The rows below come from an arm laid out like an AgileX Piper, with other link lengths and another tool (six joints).
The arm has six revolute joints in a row. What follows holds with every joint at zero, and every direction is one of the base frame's.
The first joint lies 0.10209 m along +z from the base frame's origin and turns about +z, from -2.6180 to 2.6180 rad.
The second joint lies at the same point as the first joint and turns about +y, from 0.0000 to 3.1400 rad.
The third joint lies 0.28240 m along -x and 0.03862 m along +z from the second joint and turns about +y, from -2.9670 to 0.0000 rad.
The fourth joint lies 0.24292 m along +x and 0.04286 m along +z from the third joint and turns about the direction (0.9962, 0, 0.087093), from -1.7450 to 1.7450 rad.
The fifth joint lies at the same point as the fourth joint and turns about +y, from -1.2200 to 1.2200 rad.
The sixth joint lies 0.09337 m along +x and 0.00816 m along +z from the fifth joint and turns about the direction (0.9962, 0, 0.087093), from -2.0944 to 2.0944 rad.
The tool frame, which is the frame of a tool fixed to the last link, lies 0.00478 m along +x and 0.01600 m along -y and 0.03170 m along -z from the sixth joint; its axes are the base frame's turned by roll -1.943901, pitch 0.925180 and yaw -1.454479 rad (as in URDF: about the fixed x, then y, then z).
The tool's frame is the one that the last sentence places.
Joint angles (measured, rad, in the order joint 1, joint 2, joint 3, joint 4, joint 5, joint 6), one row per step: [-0.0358 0.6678 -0.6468 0.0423 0.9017 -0.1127]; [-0.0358 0.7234 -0.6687 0.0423 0.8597 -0.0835]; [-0.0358 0.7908 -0.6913 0.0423 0.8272 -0.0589]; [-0.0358 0.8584 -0.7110 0.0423 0.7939 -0.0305]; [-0.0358 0.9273 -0.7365 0.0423 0.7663 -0.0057]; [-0.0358 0.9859 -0.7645 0.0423 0.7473 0.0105]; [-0.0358 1.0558 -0.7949 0.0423 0.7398 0.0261]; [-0.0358 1.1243 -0.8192 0.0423 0.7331 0.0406]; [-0.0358 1.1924 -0.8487 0.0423 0.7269 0.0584]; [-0.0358 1.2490 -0.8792 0.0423 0.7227 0.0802]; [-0.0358 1.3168 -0.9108 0.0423 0.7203 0.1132]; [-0.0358 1.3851 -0.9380 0.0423 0.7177 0.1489]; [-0.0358 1.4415 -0.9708 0.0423 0.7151 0.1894]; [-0.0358 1.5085 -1.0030 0.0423 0.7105 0.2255]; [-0.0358 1.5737 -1.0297 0.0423 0.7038 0.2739]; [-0.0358 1.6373 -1.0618 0.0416 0.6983 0.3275]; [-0.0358 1.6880 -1.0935 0.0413 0.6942 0.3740]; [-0.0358 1.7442 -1.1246 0.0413 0.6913 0.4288]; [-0.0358 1.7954 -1.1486 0.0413 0.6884 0.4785]
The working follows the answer.
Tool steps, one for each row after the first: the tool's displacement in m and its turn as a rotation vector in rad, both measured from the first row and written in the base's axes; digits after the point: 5 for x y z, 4 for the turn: [0.01318 0.00036 0.00245 0.0195 -0.0080 -0.0233]; [0.02775 0.00055 0.00272 0.0363 0.0045 -0.0431]; [0.04241 0.00087 0.00108 0.0553 0.0193 -0.0660]; [0.05750 0.00107 -0.00033 0.0716 0.0353 -0.0862]; [0.07079 0.00108 -0.00076 0.0820 0.0470 -0.0997]; [0.08514 0.00107 -0.00369 0.0916 0.0791 -0.1133]; [0.09854 0.00105 -0.00920 0.0999 0.1166 -0.1265]; [0.11242 0.00113 -0.01432 0.1099 0.1491 -0.1424]; [0.12463 0.00141 -0.01788 0.1224 0.1710 -0.1611]; [0.13815 0.00204 -0.02458 0.1405 0.2049 -0.1899]; [0.15084 0.00280 -0.03359 0.1589 0.2433 -0.2219]; [0.16285 0.00376 -0.03927 0.1804 0.2641 -0.2570]; [0.17598 0.00454 -0.04863 0.1978 0.2939 -0.2901]; [0.18771 0.00581 -0.05985 0.2208 0.3251 -0.3344]; [0.19980 0.00721 -0.07029 0.2454 0.3500 -0.3830]; [0.21040 0.00845 -0.07789 0.2674 0.3639 -0.4247]; [0.22091 0.01003 -0.08793 0.2920 0.3845 -0.4752]; [0.22932 0.01150 -0.09863 0.3125 0.4069 -0.5222]
Tool pose at each row, in the base's axes (x y z in m, rotation vector in rad; rounded; the steps above come from the unrounded poses): [0.08735 -0.01866 0.25319 -1.0858 2.3935 0.2973]; [0.10053 -0.01830 0.25564 -1.0478 2.3896 0.3071]; [0.11510 -0.01810 0.25590 -1.0171 2.4027 0.3274]; [0.12976 -0.01779 0.25427 -0.9814 2.4179 0.3505]; [0.14485 -0.01758 0.25286 -0.9501 2.4335 0.3722]; [0.15814 -0.01757 0.25243 -0.9293 2.4448 0.3867]; [0.17249 -0.01759 0.24950 -0.9096 2.4739 0.4131]; [0.18589 -0.01761 0.24399 -0.8904 2.5078 0.4419]; [0.19977 -0.01753 0.23887 -0.8664 2.5372 0.4688]; [0.21198 -0.01724 0.23530 -0.8370 2.5573 0.4907]; [0.22550 -0.01662 0.22861 -0.7915 2.5880 0.5234]; [0.23819 -0.01586 0.21960 -0.7406 2.6225 0.5583]; [0.25020 -0.01489 0.21392 -0.6838 2.6407 0.5839]; [0.26333 -0.01411 0.20456 -0.6305 2.6667 0.6115]; [0.27506 -0.01284 0.19334 -0.5588 2.6929 0.6419]; [0.28715 -0.01145 0.18290 -0.4803 2.7124 0.6681]; [0.29775 -0.01021 0.17530 -0.4127 2.7209 0.6860]; [0.30826 -0.00863 0.16526 -0.3310 2.7336 0.7078]; [0.31667 -0.00716 0.15456 -0.2548 2.7475 0.7272]

